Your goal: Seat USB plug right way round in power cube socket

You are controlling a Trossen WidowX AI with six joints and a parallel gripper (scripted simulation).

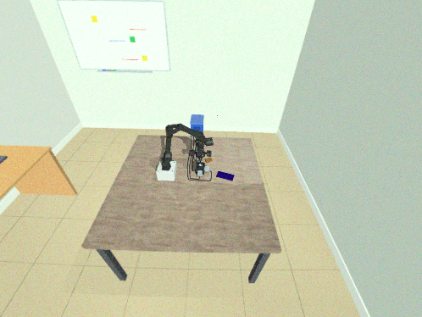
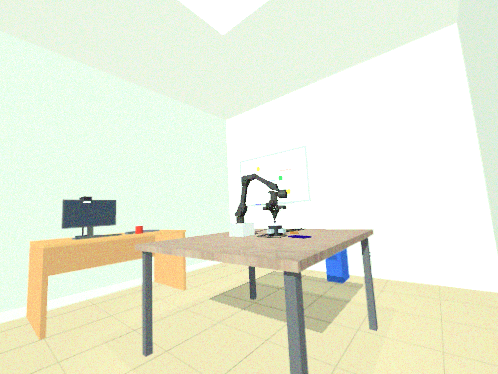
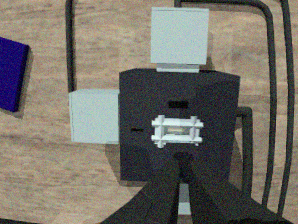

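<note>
Right now my gripper tip is 20 mm above the metal USB plug. The rest, counted from my gripper tip: purple flat object 230 mm ahead, 30 mm to the right, 120 mm below.
</note>
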